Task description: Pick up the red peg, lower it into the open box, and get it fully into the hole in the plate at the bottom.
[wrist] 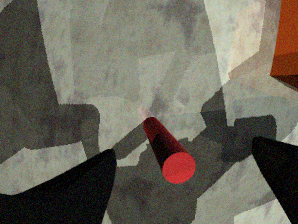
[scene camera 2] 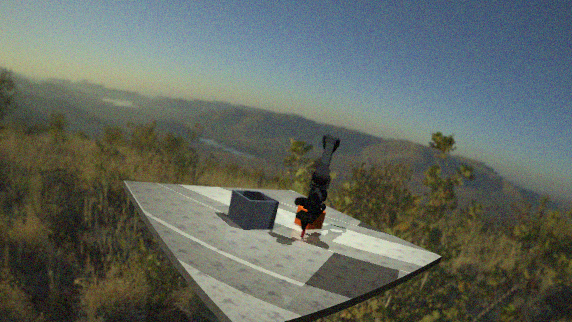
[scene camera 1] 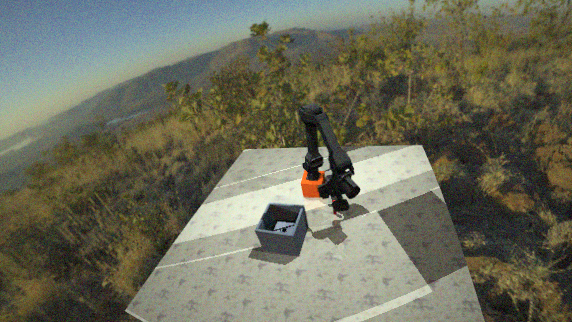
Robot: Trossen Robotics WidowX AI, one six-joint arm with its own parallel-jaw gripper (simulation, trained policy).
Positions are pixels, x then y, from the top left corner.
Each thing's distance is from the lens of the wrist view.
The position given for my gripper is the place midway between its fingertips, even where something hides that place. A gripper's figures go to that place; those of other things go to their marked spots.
my gripper [wrist: 185,151]: 0.10 m
red peg [wrist: 175,162]: 0.07 m
